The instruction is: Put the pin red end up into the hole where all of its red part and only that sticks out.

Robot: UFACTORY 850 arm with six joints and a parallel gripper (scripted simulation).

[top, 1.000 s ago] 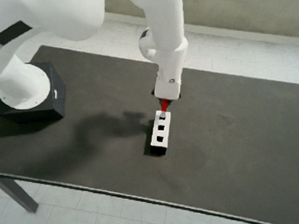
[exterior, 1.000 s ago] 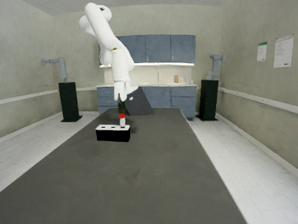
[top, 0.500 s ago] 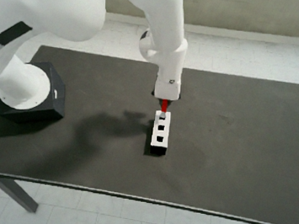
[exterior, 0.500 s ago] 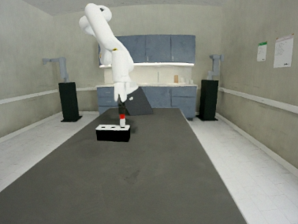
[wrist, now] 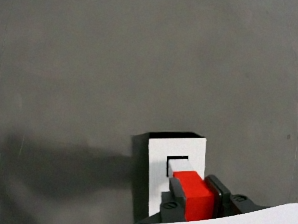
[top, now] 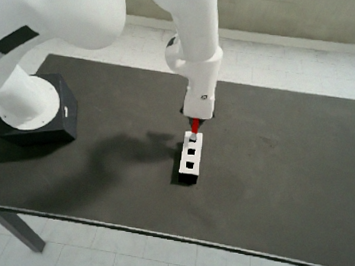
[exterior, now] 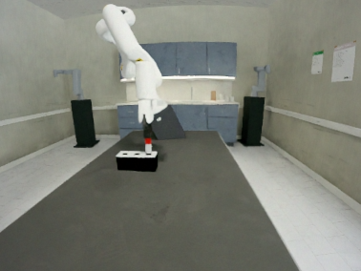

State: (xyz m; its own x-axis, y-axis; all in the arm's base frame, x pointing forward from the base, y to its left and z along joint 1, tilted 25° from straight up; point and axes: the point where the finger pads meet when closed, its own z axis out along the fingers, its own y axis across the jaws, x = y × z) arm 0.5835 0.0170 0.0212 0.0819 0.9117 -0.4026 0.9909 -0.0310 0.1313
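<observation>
Right now my hand is 2 cm above the pin. Also, from my hand: block 14 cm below, 6 cm to the right.
</observation>
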